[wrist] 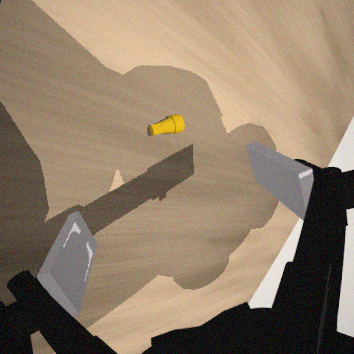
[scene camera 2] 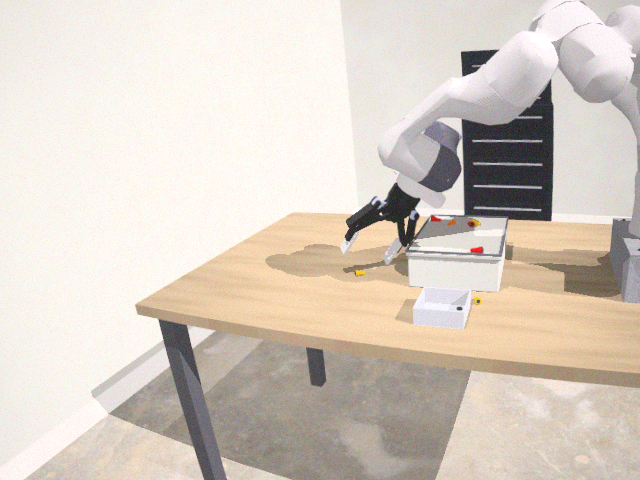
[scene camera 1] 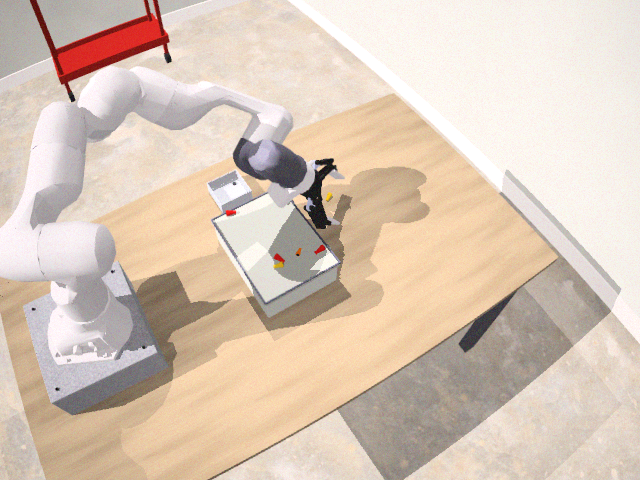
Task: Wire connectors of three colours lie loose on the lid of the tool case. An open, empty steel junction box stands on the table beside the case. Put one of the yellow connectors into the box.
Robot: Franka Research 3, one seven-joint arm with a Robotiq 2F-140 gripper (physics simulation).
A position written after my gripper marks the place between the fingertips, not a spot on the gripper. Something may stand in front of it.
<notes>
In view: my gripper (scene camera 2: 364,256), a steel junction box (scene camera 2: 437,307) and a tool case (scene camera 1: 259,230).
My gripper also shows in the wrist view (wrist: 168,195) and in scene camera 1 (scene camera 1: 337,200). The steel junction box also shows in scene camera 1 (scene camera 1: 230,190). The tool case shows as well in scene camera 2 (scene camera 2: 439,256).
</notes>
